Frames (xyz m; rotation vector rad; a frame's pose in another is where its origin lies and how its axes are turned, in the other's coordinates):
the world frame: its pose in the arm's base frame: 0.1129 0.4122 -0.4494 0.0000 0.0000 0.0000
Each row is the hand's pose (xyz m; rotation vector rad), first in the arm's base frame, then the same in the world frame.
Working: the arm's base frame: its pose in the world frame: -0.1129 -0.4122 0.4494 0.0000 0.0000 0.0000

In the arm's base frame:
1: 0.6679 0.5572 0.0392 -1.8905 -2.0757 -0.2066
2: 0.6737 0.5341 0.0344 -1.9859 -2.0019 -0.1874
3: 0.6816 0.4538 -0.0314 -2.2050 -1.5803 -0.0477
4: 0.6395 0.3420 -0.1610 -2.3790 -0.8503 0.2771
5: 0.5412 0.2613 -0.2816 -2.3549 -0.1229 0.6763
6: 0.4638 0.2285 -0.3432 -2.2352 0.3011 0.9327
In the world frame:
1: 0.5550 0.1450 0.4886 -1.8905 -2.0757 -0.2066
2: 0.5608 0.1219 0.4838 -1.9859 -2.0019 -0.1874
3: 0.5687 0.0416 0.4180 -2.2050 -1.5803 -0.0477
4: 0.5266 -0.0702 0.2884 -2.3790 -0.8503 0.2771
5: 0.4283 -0.1509 0.1678 -2.3549 -0.1229 0.6763
6: 0.3509 -0.1837 0.1062 -2.2352 0.3011 0.9327

